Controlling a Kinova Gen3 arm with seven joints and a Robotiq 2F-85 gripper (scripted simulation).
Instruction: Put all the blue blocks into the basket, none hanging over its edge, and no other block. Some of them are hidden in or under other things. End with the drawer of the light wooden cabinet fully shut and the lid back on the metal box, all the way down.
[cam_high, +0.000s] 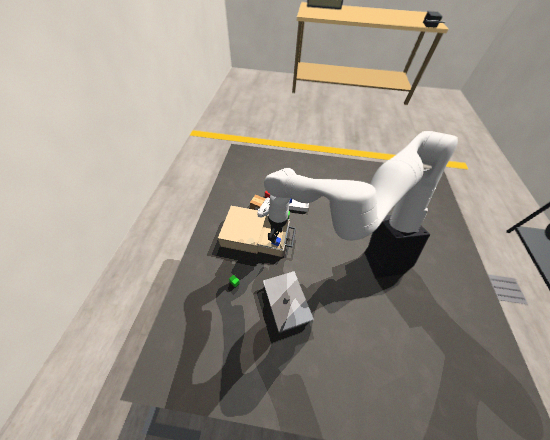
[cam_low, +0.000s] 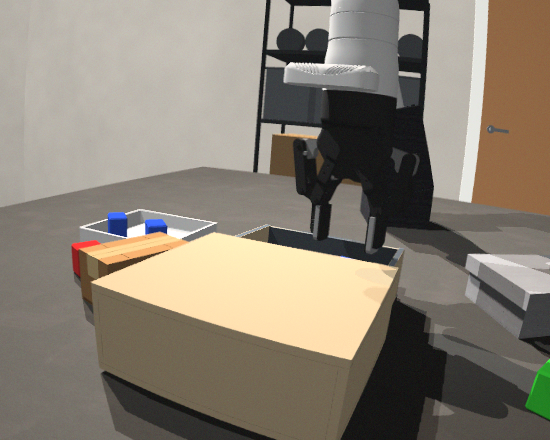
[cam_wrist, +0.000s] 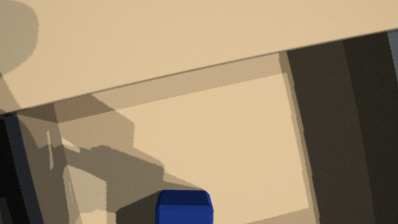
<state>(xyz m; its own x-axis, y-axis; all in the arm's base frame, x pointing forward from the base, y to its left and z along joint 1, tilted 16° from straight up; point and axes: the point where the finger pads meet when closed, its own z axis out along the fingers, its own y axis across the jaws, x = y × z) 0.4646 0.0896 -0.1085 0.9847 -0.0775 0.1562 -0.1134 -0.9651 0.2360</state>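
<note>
The drawer is 3 cm ahead of my hand, 2 cm to the right of it and 5 cm below it. Round my hand: light wooden cabinet: 9 cm ahead, 1 cm to the right, 5 cm below; lid: 12 cm behind, 24 cm to the left, 3 cm below; brown box: 13 cm ahead, 17 cm to the right, 4 cm below.
</note>
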